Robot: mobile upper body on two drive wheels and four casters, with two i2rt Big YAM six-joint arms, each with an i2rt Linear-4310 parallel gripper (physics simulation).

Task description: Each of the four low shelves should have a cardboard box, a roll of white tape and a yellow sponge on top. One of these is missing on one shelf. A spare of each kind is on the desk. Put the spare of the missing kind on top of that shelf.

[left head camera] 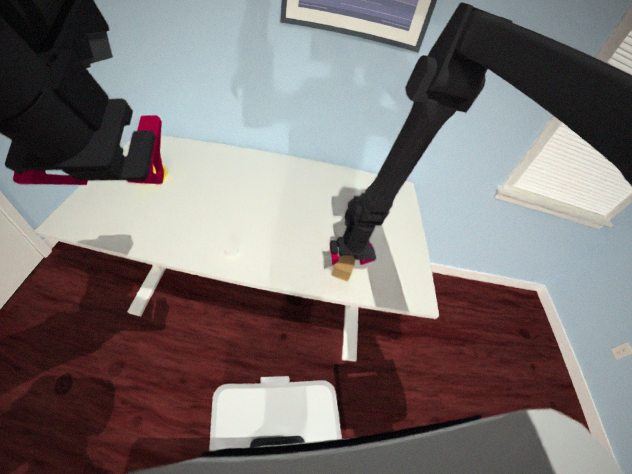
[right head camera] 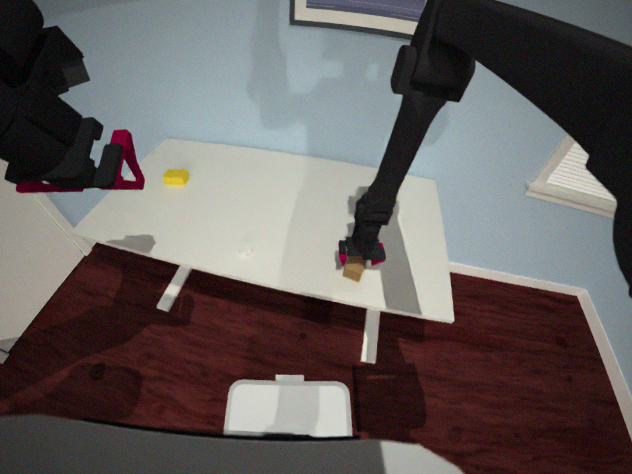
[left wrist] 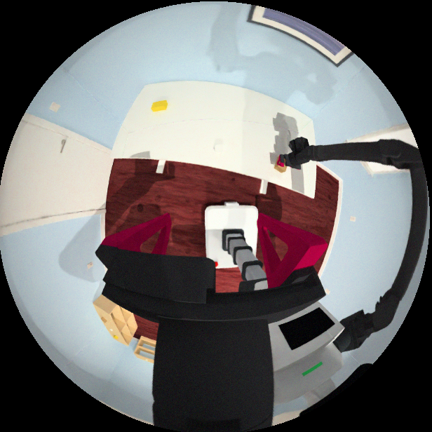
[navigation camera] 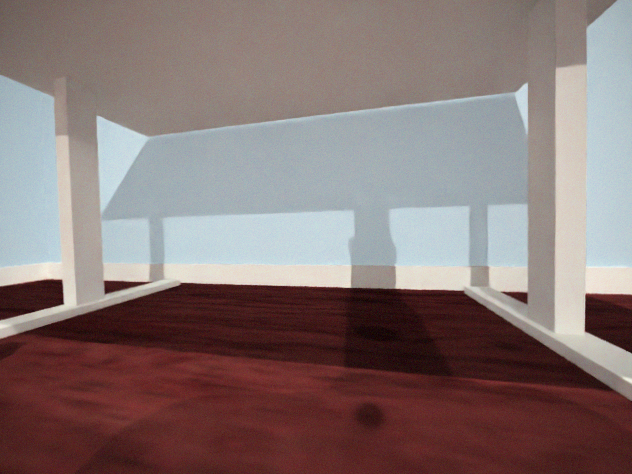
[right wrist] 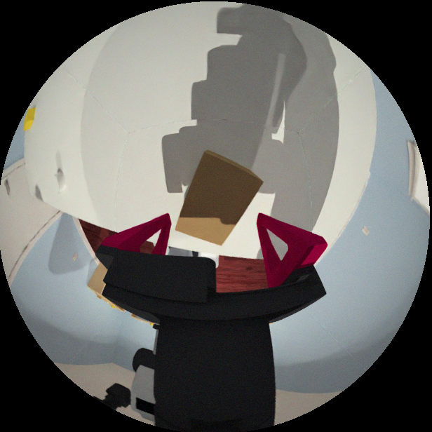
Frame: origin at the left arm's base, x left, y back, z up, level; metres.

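Seen in the pictures: left gripper, fingertip midpoint: (left head camera: 123, 179) (right head camera: 112, 185); right gripper, fingertip midpoint: (left head camera: 346, 263) (right head camera: 357, 263).
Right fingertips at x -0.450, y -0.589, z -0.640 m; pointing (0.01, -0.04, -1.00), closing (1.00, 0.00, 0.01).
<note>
Pixels of each thing's top centre, then the offset from my right fingertips to it. Level surfaces: height alone.
- cardboard box, top centre: (right head camera: 357, 260) (left head camera: 346, 260) dy -0.012, dx -0.001, dz +0.000 m
- white desk, surface height: dz -0.050 m
- yellow sponge, top centre: (right head camera: 174, 173) dy -0.475, dx +0.780, dz -0.005 m
- white tape roll, top centre: (left head camera: 231, 247) (right head camera: 244, 246) dy -0.078, dx +0.385, dz -0.026 m
A cardboard box (left head camera: 343, 268) (right head camera: 353, 269) (left wrist: 280, 168) (right wrist: 218, 197) lies on the white desk (left head camera: 229, 193) (right head camera: 255, 193) (left wrist: 190, 135). My right gripper (left head camera: 352, 259) (right head camera: 361, 260) (right wrist: 213, 217) is open, low over the desk at the box; in the right wrist view the box shows just beyond and between its fingertips. A yellow sponge (right head camera: 176, 177) (left wrist: 159, 106) (right wrist: 30, 119) lies near the desk's far left part. The white tape roll (left head camera: 231, 251) (right head camera: 246, 252) (left wrist: 218, 148) (right wrist: 60, 180) is near the front edge. My left gripper (left wrist: 213, 217) is open and empty, raised at the left of the head views.
Low wooden shelves (left wrist: 117, 320) (left wrist: 145, 349) stand behind the robot at the lower left of the left wrist view; what is on them is too small to tell. Desk legs (navigation camera: 81, 204) (navigation camera: 556, 204) stand ahead of the base. A wall is behind the desk.
</note>
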